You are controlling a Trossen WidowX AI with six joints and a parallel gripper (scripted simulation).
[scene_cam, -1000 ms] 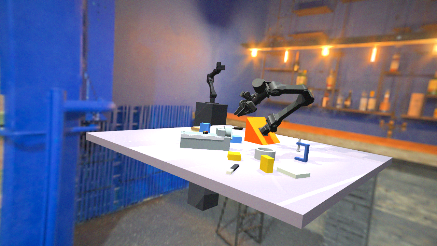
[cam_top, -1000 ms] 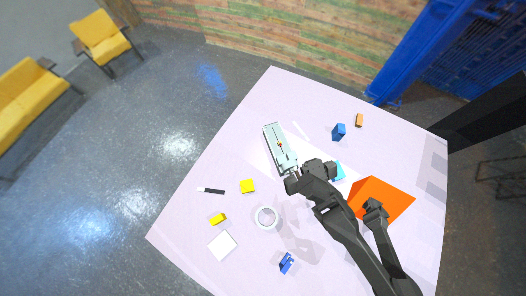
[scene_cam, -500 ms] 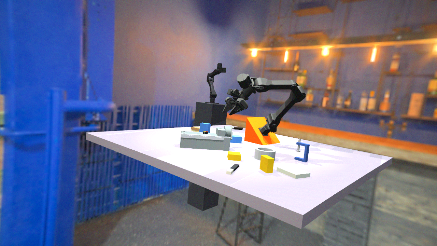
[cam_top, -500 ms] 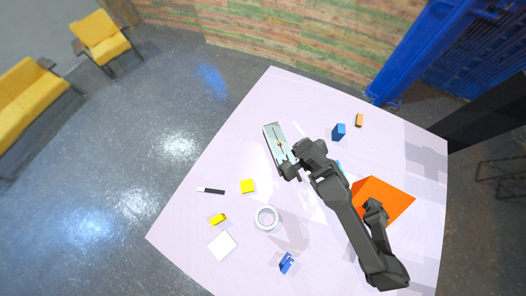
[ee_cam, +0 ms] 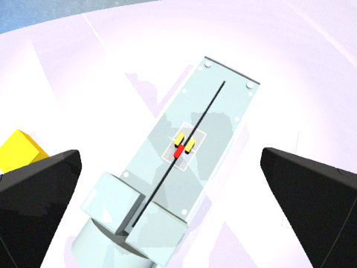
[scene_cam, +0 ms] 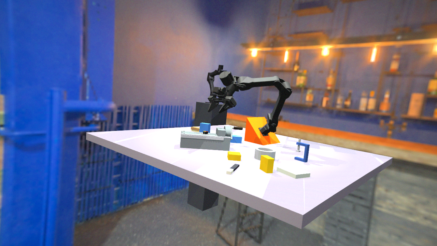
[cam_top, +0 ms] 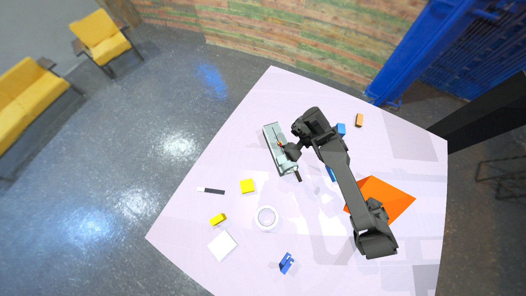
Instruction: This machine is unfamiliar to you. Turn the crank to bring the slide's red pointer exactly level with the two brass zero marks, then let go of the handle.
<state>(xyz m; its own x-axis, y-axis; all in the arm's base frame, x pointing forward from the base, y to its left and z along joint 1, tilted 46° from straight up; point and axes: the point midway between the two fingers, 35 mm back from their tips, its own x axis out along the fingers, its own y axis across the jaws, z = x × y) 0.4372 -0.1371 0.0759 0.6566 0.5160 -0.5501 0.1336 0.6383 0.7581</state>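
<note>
My gripper tip is now 110 mm past the brown crank handle, 100 mm to the right of it and 80 mm above it. Also, from my gripper tip: metal strip 20 mm behind, 180 mm to the right, 190 mm below; then blue clamp 230 mm behind, 420 mm to the left, 140 mm below; then red pointer 30 mm ahead, 10 mm to the right, 110 mm below.
</note>
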